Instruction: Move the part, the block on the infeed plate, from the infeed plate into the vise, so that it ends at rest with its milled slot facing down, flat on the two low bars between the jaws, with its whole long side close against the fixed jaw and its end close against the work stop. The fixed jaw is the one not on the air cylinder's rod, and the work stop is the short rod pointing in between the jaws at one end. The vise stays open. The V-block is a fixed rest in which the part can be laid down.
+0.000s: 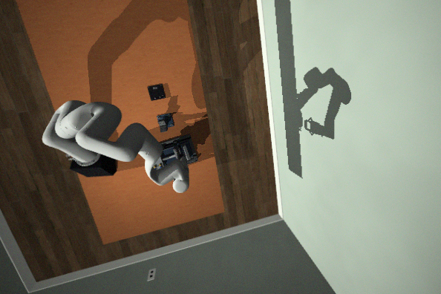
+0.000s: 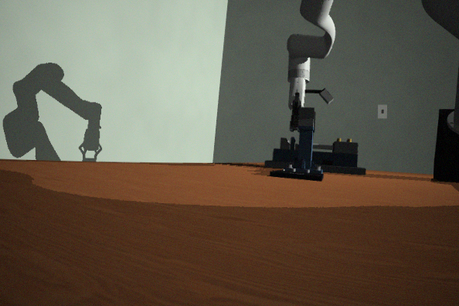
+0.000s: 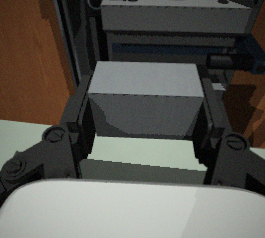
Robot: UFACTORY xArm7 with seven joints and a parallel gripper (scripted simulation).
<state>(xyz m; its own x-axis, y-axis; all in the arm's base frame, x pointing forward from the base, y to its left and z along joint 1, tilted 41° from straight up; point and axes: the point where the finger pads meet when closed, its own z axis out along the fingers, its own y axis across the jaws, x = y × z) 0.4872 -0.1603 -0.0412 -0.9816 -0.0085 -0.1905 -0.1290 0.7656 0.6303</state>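
The grey jaw lies 3 cm behind my hand, 2 cm to the left of it and 7 cm below it. The rest, counted from my hand: dark rail 6 cm behind, 8 cm to the right, 12 cm below; grey part 2 cm below; work stop 1 cm behind, 7 cm to the left, 6 cm below.
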